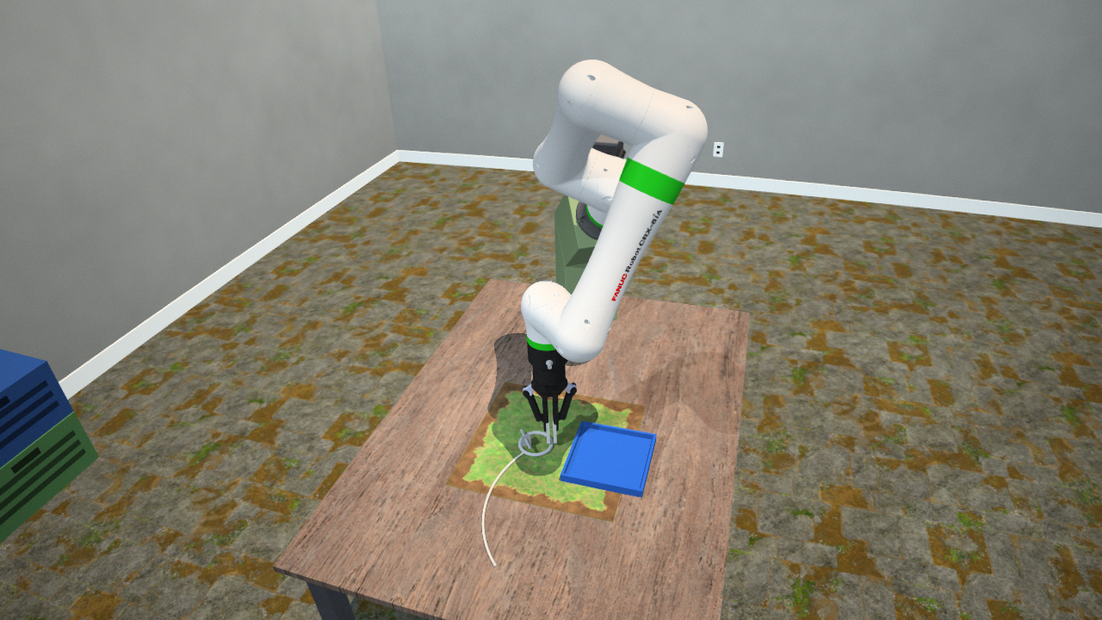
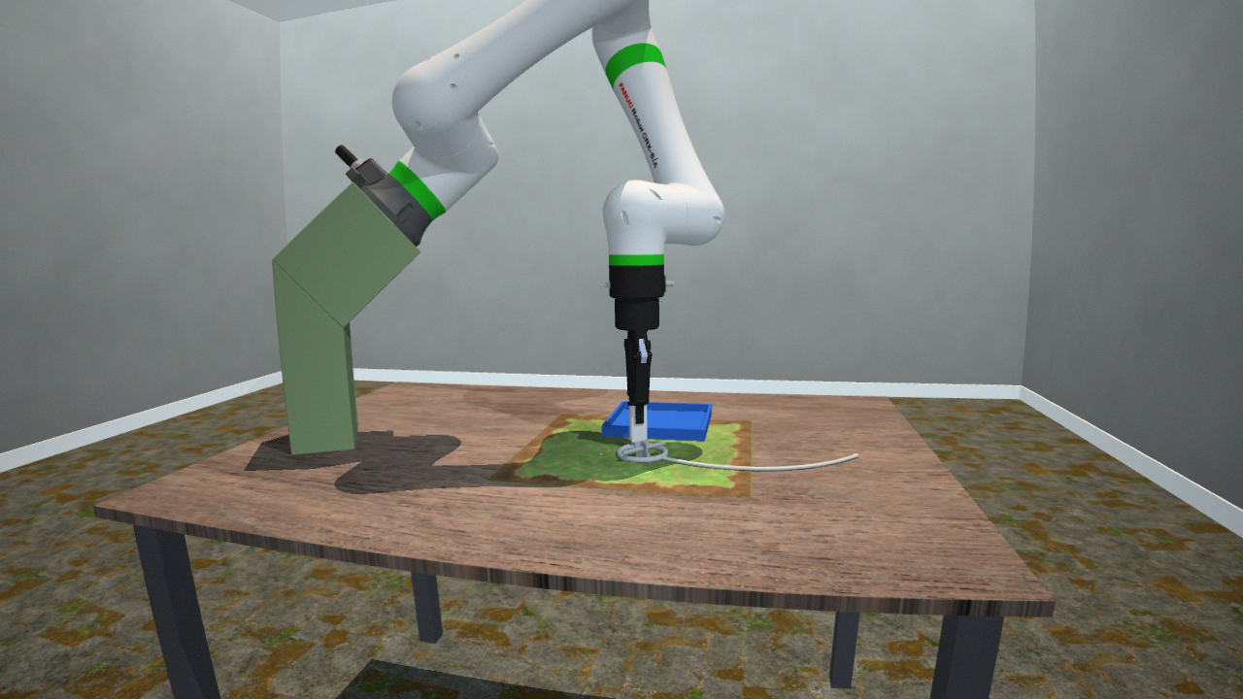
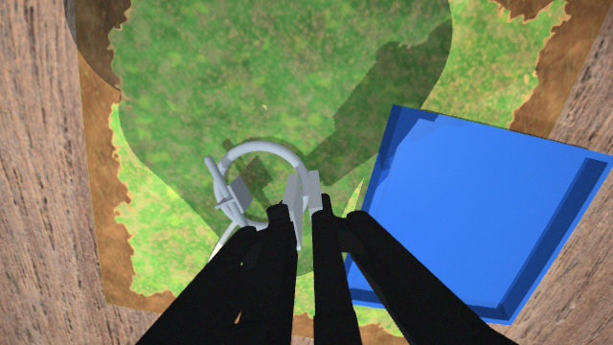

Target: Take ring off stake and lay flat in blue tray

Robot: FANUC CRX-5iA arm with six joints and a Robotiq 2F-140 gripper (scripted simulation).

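Now: hand 6 cm above the mat. Also, from my hand: grey stake 5 cm to the right, 4 cm below, 3 cm ahead; white ring 4 cm below, 3 cm to the right, 2 cm ahead; blue tray 15 cm to the left, 4 cm below, 1 cm behind.
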